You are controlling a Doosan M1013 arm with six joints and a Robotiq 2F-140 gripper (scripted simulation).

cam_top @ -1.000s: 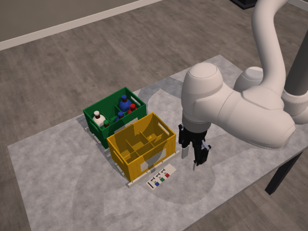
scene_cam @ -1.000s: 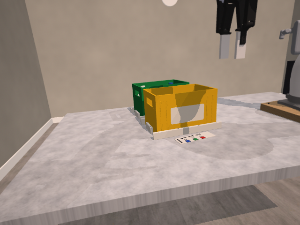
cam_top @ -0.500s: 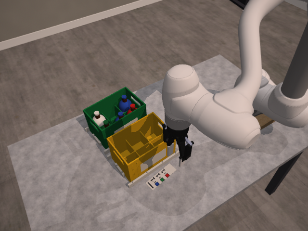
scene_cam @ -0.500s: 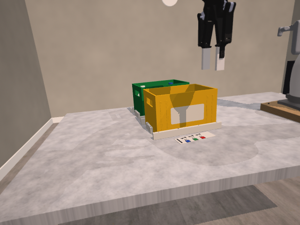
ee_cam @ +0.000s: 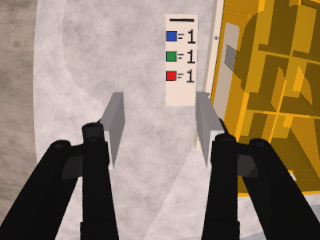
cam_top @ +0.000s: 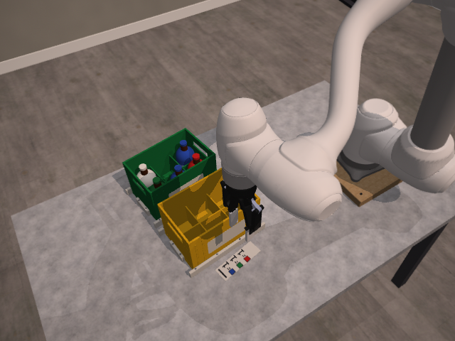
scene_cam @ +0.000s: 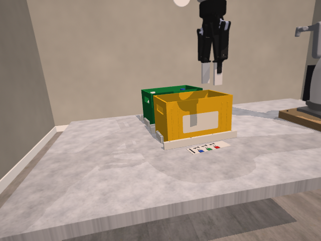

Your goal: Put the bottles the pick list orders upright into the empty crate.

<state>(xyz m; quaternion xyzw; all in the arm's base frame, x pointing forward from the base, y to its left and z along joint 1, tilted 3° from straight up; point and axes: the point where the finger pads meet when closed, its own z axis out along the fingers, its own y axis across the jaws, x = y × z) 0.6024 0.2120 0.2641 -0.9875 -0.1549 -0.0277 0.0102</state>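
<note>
Right now my hand is 7 cm short of the blue bottle, 37 cm to the left of it and 18 cm above it. Round my hand: green bottle (15 cm ahead, 35 cm to the right, 18 cm below); yellow crate (3 cm ahead, 18 cm to the right, 18 cm below); pick list (4 cm to the right, 27 cm below).
</note>
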